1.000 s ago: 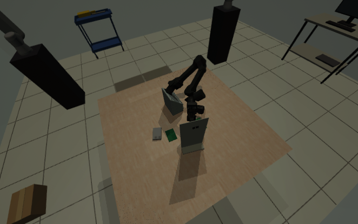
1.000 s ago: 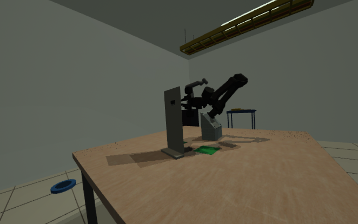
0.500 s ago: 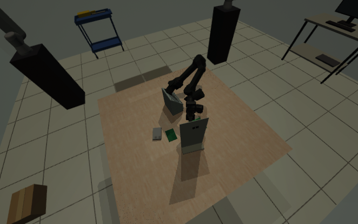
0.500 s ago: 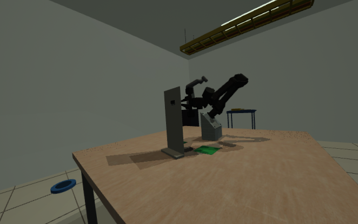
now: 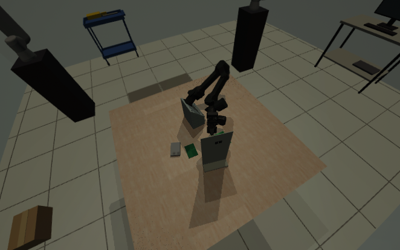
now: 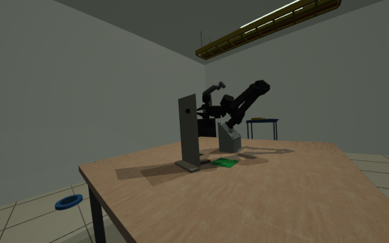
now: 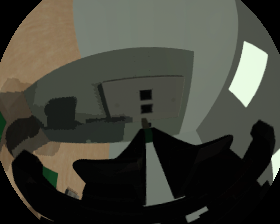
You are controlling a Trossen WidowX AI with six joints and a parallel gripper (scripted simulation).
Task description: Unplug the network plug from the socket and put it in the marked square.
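The marked square is 29 cm below my gripper tip, 13 cm to the left of it and 9 cm behind it. Round my gripper tip: grey block: 29 cm below, 22 cm to the right, 16 cm behind; then grey upright panel: 12 cm below, 6 cm ahead; then network plug: 1 cm ahead.
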